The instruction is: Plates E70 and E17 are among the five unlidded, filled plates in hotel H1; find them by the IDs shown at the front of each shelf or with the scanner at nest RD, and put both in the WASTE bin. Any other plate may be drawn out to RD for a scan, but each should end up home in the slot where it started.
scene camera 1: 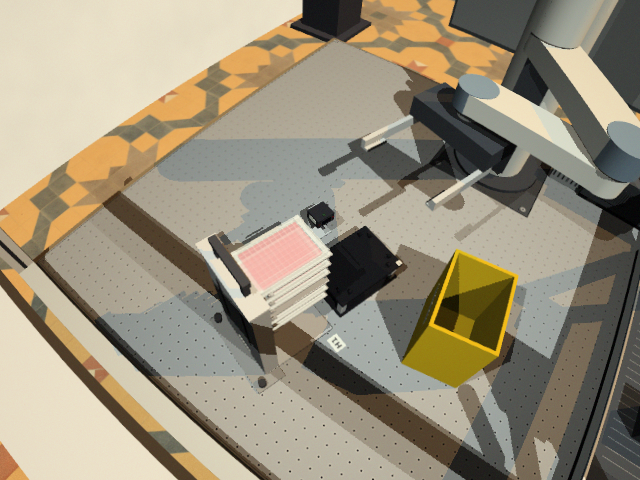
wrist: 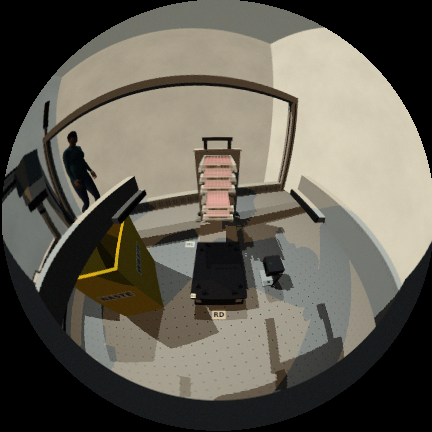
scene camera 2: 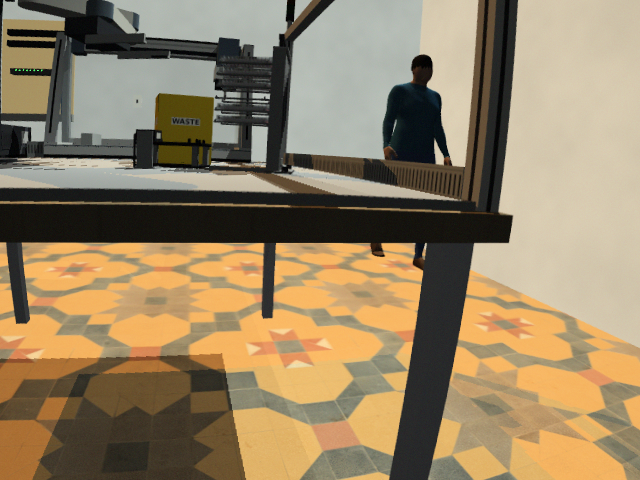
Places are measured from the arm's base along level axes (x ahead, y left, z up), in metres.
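Pixels of known places: gripper, fingertip midpoint: (scene camera 1: pixel 396 173) (wrist: pixel 217 180) (scene camera 2: pixel 158 47).
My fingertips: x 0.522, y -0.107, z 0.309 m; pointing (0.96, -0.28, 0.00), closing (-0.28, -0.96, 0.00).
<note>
Ahead of a thing's pixels: the offset from my fingertips to its top centre. "pt": to the spot under its first point.
Hotel H1 (scene camera 1: pixel 262 311) (scene camera 2: pixel 277 103) (wrist: pixel 197 159) is an upright rack holding several pale plates with pink contents, stacked one above another. The top plate @[dz -0.028, dx +0.222, dy -0.064 m] (scene camera 1: pixel 281 254) (wrist: pixel 218 161) shows its pink wells. No plate ID is legible. Nest RD @[dz -0.226, dx +0.052, dy -0.015 m] (scene camera 1: pixel 361 263) (wrist: pixel 218 272) is a flat black block in front of the hotel, and no plate rests on it. The yellow WASTE bin @[dz -0.096, dx +0.065, dy +0.217 m] (scene camera 1: pixel 439 356) (scene camera 2: pixel 184 107) (wrist: pixel 151 287) is open at the top; part of its inside is hidden. My gripper (scene camera 1: pixel 397 175) (scene camera 2: pixel 156 46) (wrist: pixel 217 180) is wide open and empty, above the table, facing the hotel, apart from the plates.
A small black scanner-like box @[dz -0.213, dx +0.002, dy -0.142 m] (scene camera 1: pixel 320 212) (wrist: pixel 274 265) stands beside nest RD. The arm's pale links (scene camera 1: pixel 532 129) extend over the table from the right in scene camera 1. A dark frame post @[pt dz -0.157, dx +0.495, dy -0.618 m] (scene camera 2: pixel 496 103) stands at the table's edge. A person (scene camera 2: pixel 413 118) (wrist: pixel 79 162) stands beyond the table.
</note>
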